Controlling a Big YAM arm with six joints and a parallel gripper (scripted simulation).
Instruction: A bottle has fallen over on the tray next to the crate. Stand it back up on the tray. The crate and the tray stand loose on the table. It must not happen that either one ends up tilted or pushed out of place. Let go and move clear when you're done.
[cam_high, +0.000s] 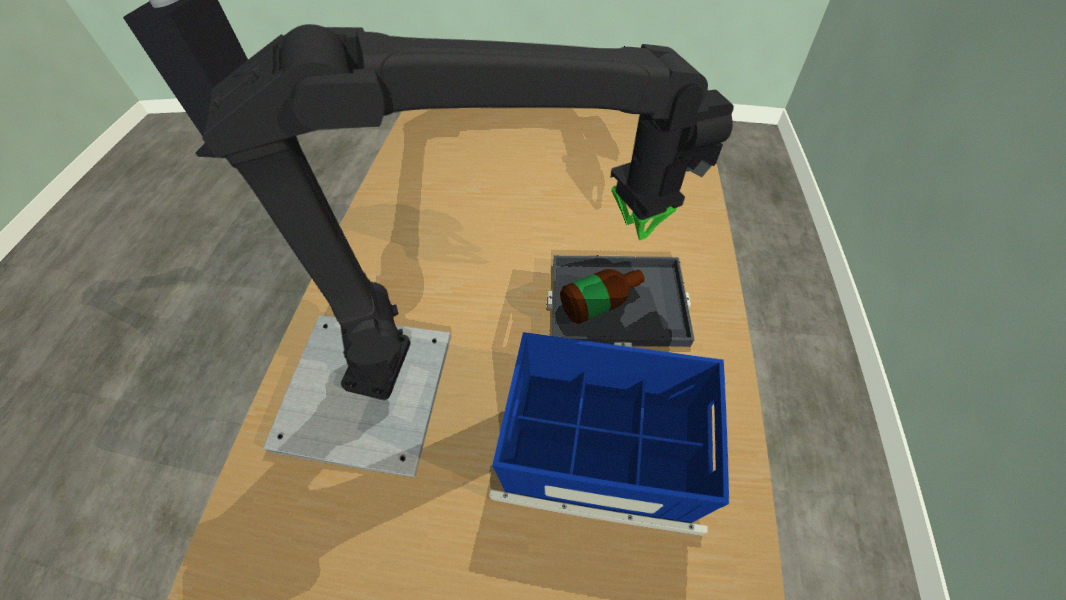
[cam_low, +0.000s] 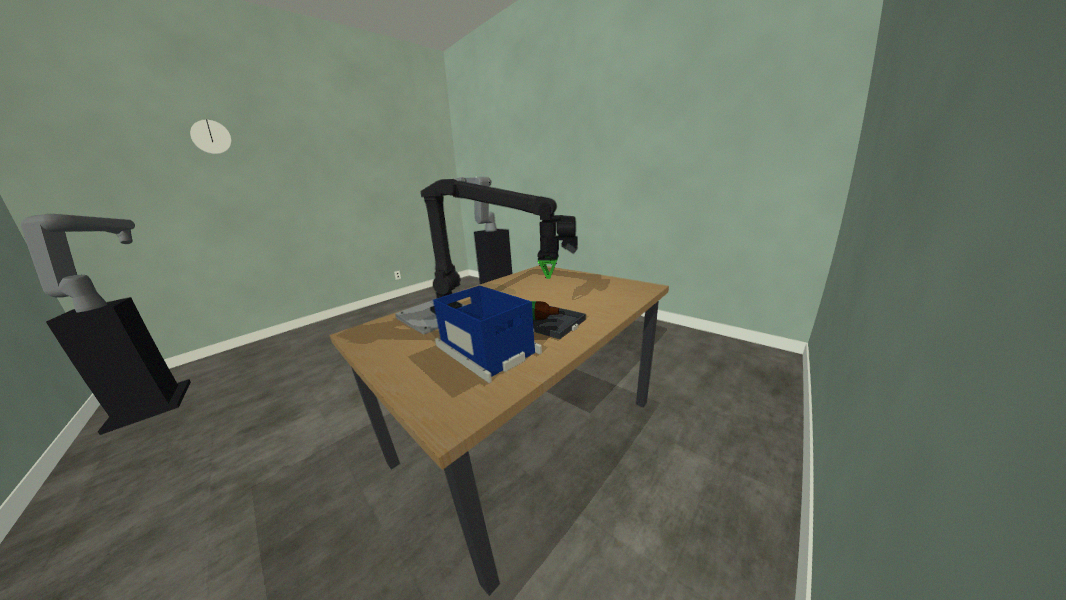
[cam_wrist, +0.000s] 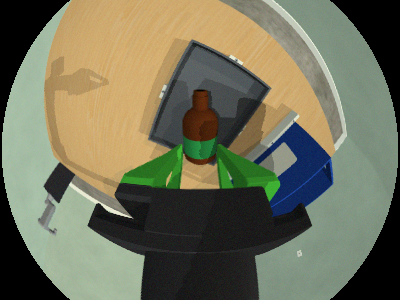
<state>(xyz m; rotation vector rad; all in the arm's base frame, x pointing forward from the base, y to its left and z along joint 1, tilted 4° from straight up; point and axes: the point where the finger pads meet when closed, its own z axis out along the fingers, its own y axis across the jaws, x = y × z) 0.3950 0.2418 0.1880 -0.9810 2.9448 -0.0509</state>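
My gripper is now 30 mm past the brown bottle, 30 mm to the left of it and 140 mm above it. Round my hand: blue crate: 310 mm to the right, 100 mm below; dark grey tray: 10 mm behind, 20 mm to the right, 170 mm below.
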